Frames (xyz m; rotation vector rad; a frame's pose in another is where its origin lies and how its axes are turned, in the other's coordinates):
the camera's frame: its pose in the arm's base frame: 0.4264 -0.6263 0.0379 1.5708 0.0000 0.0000
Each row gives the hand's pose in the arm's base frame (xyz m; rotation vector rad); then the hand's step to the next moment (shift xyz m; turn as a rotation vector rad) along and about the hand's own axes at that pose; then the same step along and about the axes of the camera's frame.
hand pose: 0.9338 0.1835 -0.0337 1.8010 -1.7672 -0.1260
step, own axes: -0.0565 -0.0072 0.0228 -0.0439 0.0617 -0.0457
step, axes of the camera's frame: -0.0104 -0.0411 -0.0444 -0.0374 0.0515 -0.0614
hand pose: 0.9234 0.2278 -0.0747 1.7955 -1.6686 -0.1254
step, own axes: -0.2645 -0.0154 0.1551 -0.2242 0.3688 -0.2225
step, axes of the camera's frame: -0.1106 -0.2238 -0.1787 -0.2420 0.2830 -0.3117
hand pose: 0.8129 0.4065 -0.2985 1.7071 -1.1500 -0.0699
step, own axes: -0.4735 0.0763 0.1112 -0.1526 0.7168 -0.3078
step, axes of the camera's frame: -0.3648 -0.2079 -0.2571 -0.3840 0.6196 -0.3169
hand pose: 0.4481 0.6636 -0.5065 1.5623 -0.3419 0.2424
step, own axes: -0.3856 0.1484 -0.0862 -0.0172 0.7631 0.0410
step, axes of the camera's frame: -0.4073 0.0004 -0.1107 -0.2957 0.7037 0.0398
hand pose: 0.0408 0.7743 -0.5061 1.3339 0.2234 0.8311
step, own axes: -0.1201 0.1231 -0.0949 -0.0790 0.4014 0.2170
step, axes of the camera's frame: -0.1897 0.0510 0.0043 -0.0897 0.4000 0.2155
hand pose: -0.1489 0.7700 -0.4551 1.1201 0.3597 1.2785
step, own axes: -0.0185 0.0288 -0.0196 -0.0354 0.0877 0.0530
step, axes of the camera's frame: -0.0372 0.0078 0.0107 -0.0211 0.0837 0.0656
